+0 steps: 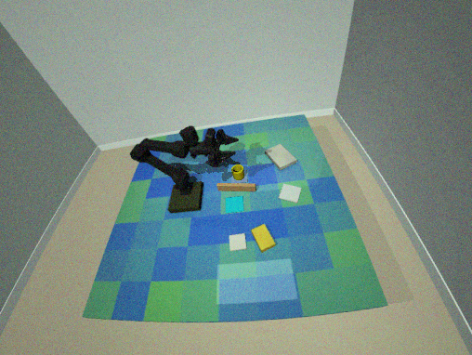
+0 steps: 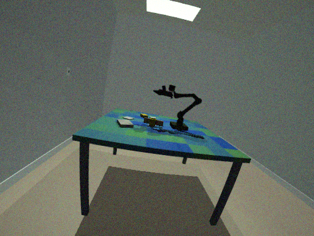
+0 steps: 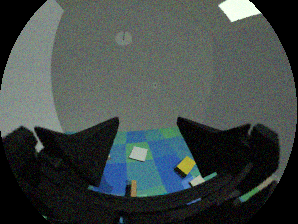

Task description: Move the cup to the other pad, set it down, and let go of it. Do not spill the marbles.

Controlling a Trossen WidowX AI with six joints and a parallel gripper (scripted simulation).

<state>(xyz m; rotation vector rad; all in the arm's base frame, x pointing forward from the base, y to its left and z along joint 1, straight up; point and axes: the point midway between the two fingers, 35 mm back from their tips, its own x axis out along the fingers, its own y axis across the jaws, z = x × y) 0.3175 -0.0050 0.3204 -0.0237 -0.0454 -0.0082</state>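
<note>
The cup lies 70 mm behind my gripper tip, 130 mm to the left of it and 320 mm below it. Round my gripper tip: yellow slab (100 mm ahead, 250 mm to the right, 340 mm below); brown block (60 mm behind, 40 mm to the left, 340 mm below); cyan pad (60 mm behind, 60 mm to the right, 370 mm below).
</note>
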